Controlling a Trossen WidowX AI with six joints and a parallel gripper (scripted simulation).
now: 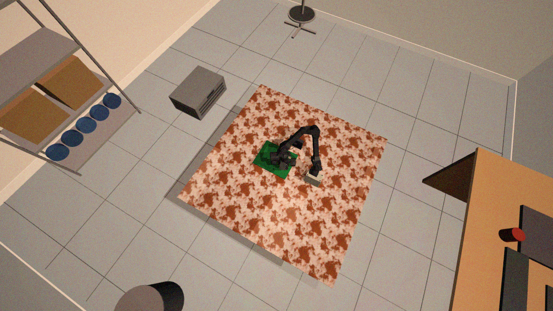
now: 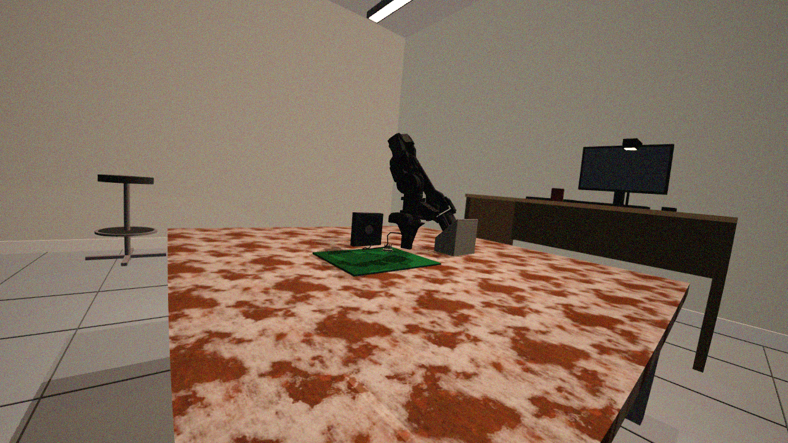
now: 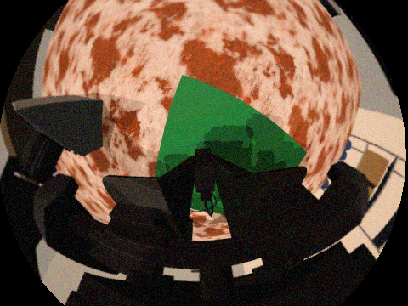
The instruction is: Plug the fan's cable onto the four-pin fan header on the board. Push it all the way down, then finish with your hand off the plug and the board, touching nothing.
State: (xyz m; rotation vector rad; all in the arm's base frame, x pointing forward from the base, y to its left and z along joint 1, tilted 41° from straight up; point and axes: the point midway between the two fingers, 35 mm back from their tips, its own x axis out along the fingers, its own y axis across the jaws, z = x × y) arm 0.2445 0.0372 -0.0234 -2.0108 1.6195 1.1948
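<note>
The white four-pin header is 110 mm to the right of my gripper tip and 50 mm below it. The rest, counted from my gripper tip: green board: 90 mm ahead, 60 mm below, 40 mm to the right; black plug: 10 mm to the right, 10 mm above; black fan: 230 mm to the right, 10 mm ahead, 10 mm above.
</note>
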